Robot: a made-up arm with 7 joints.
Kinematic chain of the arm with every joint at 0, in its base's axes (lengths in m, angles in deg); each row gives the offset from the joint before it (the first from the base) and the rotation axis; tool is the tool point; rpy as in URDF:
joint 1: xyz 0 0 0.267 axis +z
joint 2: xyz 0 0 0 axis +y
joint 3: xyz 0 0 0.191 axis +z
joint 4: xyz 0.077 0 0 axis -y
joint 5: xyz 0.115 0 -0.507 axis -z
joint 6: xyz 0 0 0 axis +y
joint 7: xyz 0.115 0 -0.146 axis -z
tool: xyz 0 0 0 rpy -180 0 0
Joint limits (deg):
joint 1: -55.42..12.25
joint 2: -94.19..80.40
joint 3: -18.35..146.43
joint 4: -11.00..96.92
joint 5: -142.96..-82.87
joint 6: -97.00..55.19
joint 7: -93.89..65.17
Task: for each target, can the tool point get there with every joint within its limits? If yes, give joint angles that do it. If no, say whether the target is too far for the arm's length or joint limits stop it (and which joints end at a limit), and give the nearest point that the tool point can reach.
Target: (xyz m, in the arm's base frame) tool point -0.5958 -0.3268 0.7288
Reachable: no: joint limits stop it (at a limit: joint 2, joint 3, joint 4, joint 6) | nearest point -0.4796 -0.2631 0.9234 | short by 0.235 m
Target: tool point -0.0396 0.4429 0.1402
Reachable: yes | joints -40.15 5.14 109.82 28.92 -90.58 -67.27 27.08
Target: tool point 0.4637 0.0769 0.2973
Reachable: yes | joints -19.30 -12.69 8.18 39.02 -87.97 -78.87 0.82
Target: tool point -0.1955 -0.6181 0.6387
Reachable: no: joint limits stop it (at a limit: joint 1, joint 3, joint 6) | nearest point 0.0488 -0.5554 0.7200 | short by 0.265 m
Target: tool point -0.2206 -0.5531 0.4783
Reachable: no: joint limits stop it (at a limit: joint 1, joint 3, joint 6) | nearest point 0.0949 -0.5620 0.5976 | short by 0.337 m
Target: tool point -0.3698 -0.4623 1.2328
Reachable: no: too far | nearest point -0.2856 -0.3314 1.0014 | short by 0.279 m
